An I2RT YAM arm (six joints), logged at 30 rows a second.
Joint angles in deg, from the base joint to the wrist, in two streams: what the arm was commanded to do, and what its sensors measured. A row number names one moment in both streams.
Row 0, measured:
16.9 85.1 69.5 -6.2 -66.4 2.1
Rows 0 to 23, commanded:
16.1 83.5 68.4 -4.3 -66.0 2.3
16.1 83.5 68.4 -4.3 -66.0 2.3
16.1 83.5 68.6 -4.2 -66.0 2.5
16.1 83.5 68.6 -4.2 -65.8 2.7
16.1 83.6 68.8 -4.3 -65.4 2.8
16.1 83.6 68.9 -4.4 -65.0 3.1
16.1 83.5 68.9 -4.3 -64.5 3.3
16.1 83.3 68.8 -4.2 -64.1 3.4
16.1 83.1 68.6 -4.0 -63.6 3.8
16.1 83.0 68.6 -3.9 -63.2 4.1
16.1 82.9 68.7 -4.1 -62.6 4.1
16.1 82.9 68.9 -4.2 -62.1 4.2
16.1 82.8 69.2 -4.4 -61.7 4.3
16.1 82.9 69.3 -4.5 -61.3 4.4
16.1 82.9 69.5 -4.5 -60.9 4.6
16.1 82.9 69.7 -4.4 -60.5 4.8
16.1 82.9 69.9 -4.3 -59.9 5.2
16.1 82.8 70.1 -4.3 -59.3 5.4
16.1 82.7 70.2 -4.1 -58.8 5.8
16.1 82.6 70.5 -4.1 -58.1 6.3
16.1 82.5 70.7 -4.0 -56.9 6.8
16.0 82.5 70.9 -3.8 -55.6 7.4
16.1 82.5 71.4 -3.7 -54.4 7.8
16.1 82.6 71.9 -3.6 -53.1 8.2
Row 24, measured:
16.4 84.3 69.3 -5.4 -58.4 5.7
